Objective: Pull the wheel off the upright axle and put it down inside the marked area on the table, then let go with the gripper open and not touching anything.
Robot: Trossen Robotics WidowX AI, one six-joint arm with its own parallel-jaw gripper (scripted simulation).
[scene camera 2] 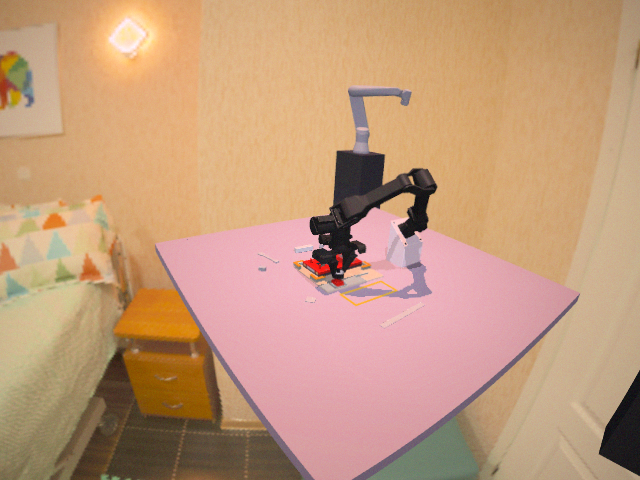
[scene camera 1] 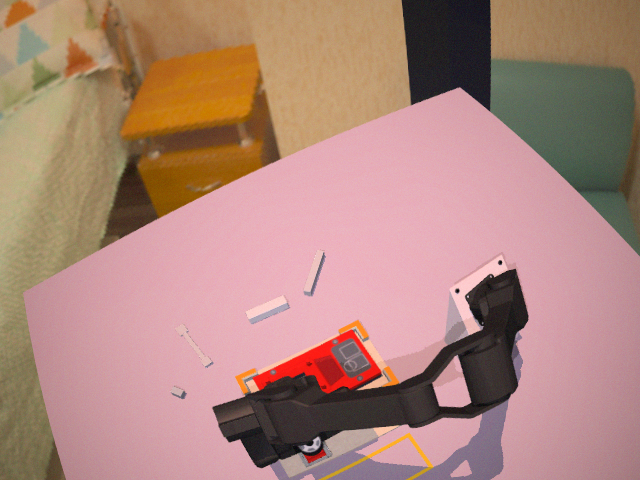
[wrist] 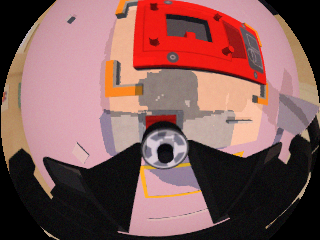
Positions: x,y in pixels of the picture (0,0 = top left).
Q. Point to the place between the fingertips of my gripper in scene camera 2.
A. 338,274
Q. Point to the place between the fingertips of my gripper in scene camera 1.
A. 310,444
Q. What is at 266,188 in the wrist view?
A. My gripper.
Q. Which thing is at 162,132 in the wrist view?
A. A wheel.
